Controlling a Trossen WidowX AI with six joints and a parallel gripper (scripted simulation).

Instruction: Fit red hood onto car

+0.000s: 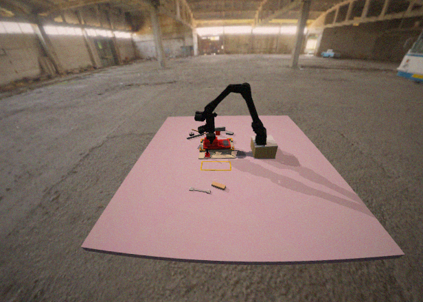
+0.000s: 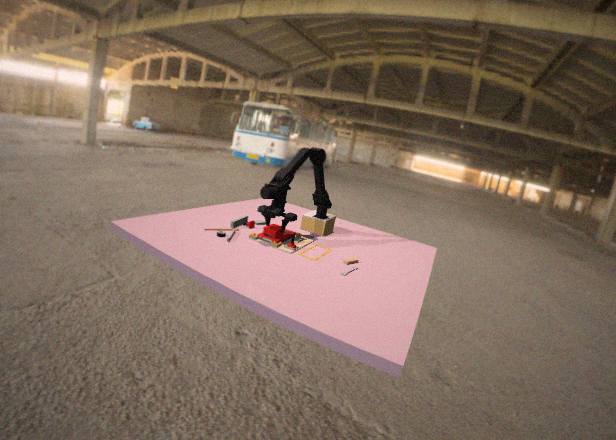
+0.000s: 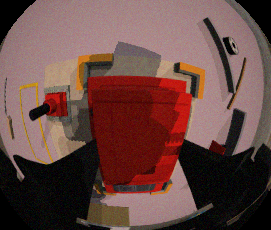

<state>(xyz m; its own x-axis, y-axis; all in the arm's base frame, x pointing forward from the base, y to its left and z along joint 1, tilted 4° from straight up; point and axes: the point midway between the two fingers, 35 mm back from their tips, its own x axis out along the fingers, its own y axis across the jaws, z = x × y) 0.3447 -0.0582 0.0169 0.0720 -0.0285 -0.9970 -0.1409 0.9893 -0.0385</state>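
The red hood is 1 cm above my gripper tip. From my gripper tip the other things lie so: grey wrench: 1 cm ahead, 41 cm to the left, 4 cm below; wooden block: 8 cm behind, 38 cm to the left, 4 cm below.
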